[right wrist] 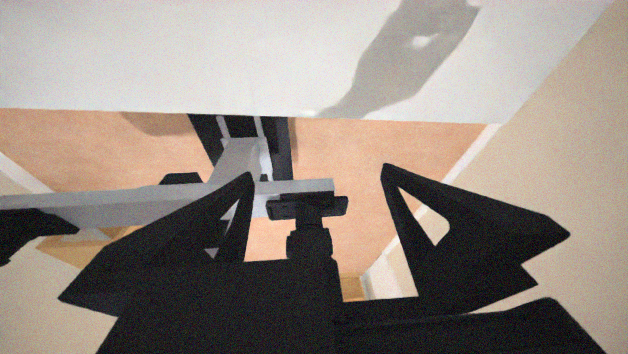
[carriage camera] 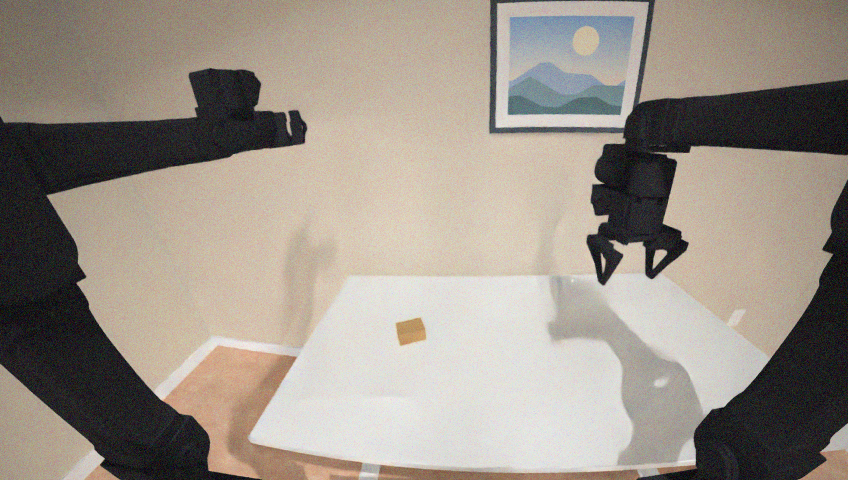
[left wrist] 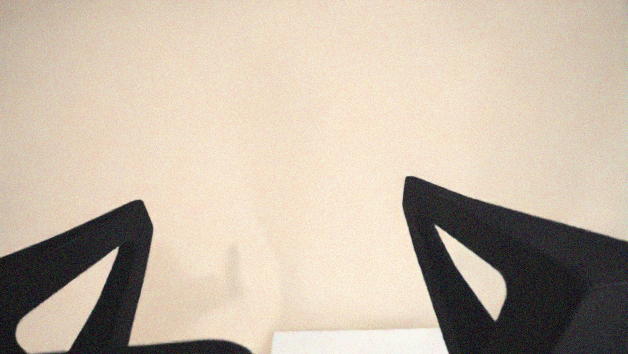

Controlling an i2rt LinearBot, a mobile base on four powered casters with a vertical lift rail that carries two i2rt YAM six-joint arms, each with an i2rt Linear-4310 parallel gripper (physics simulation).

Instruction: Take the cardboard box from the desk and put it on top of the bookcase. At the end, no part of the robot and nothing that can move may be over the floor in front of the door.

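Pixels of known places: left gripper, fingertip midpoint: point(carriage camera: 286, 129) point(left wrist: 277, 202); right gripper, fingertip midpoint: point(right wrist: 317, 174) point(carriage camera: 625, 280); left arm's base at its link origin: point(right wrist: 21, 225); right arm's base at its link origin: point(right wrist: 307, 207).
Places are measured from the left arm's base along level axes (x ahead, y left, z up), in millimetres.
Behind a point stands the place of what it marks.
Note:
The small brown cardboard box point(carriage camera: 410, 331) @(y -231, x 520, z -176 mm) lies on the white desk point(carriage camera: 476, 404) @(y -415, x 299, z -226 mm) point(left wrist: 357, 342) @(y -83, x 903, z -225 mm) point(right wrist: 200, 60) @(y -425, x 279, z -226 mm), left of the desk's middle in the carriage view. My left gripper point(carriage camera: 300, 126) @(y 13, x 521, z 452 mm) point(left wrist: 277, 202) @(y 13, x 521, z 452 mm) is open and empty, high up and to the left of the box, pointing toward the wall. My right gripper point(carriage camera: 627, 279) @(y -657, x 265, z 173 mm) point(right wrist: 317, 174) @(y -657, x 265, z 173 mm) is open and empty, pointing down above the right part of the desk, well to the right of the box. Neither gripper touches the box. I cannot make out the bookcase or the door in these views.
A framed picture point(carriage camera: 571, 65) @(y -825, x 894, z 625 mm) hangs on the back wall. In the right wrist view, my grey crossbeam point(right wrist: 125, 207) and black base point(right wrist: 282, 145) @(y -536, x -217, z -646 mm) stand by the desk's edge. Brown wooden surfaces point(right wrist: 75, 250) @(y 1205, x -1025, z -495 mm) of unclear identity show low in that view. Side walls flank the desk.

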